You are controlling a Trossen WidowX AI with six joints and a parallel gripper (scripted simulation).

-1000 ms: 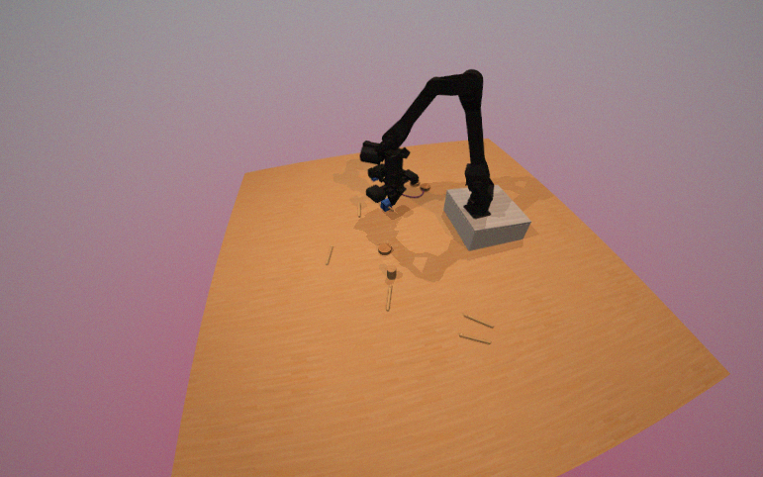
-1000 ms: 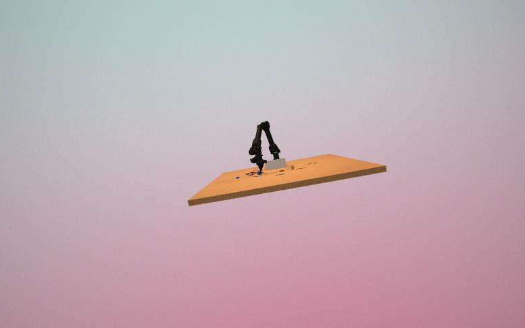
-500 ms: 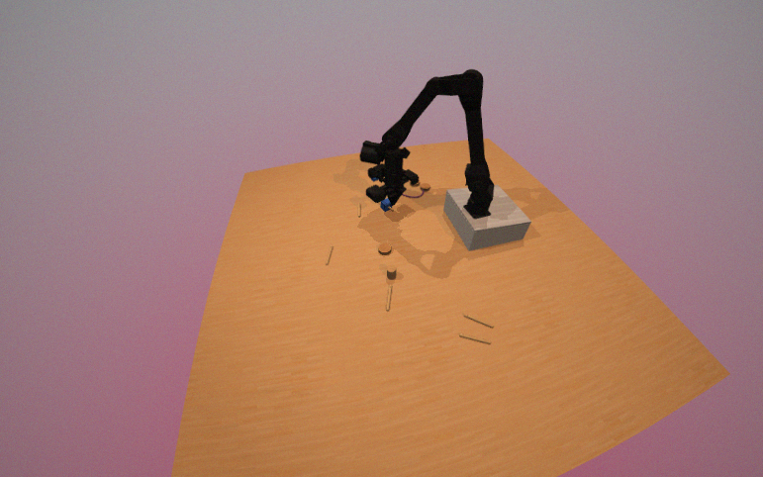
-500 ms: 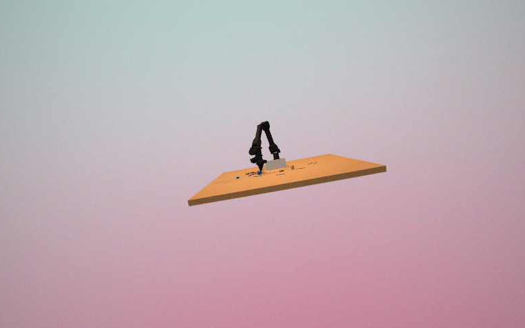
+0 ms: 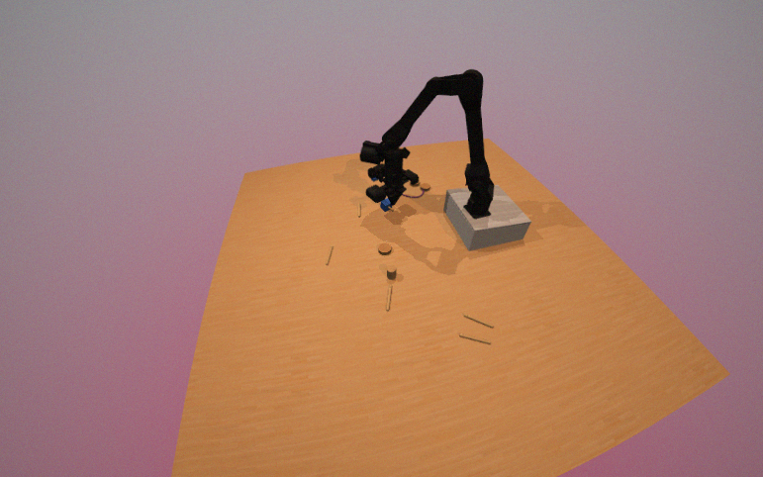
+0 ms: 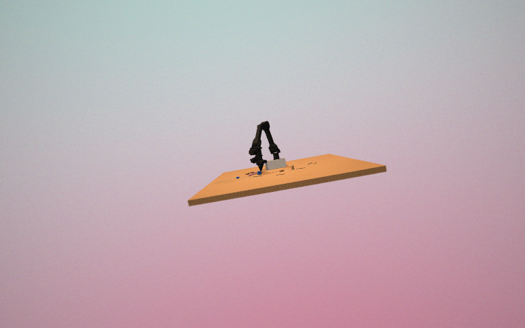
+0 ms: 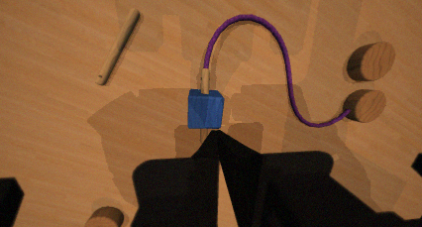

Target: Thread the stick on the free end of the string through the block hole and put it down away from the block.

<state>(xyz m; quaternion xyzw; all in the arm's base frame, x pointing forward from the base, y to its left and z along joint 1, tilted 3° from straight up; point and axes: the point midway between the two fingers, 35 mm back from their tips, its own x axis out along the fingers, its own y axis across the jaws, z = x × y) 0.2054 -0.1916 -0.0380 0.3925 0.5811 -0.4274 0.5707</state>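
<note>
Now: gripper tip 20 mm short of the blue block, 20 mm to the left of it and 10 mm above it. Round my gripper tip: small wooden cylinder: 110 mm ahead, 270 mm to the left, 10 mm below; then thin stick: 20 mm ahead, 30 mm to the right, 10 mm below.
</note>
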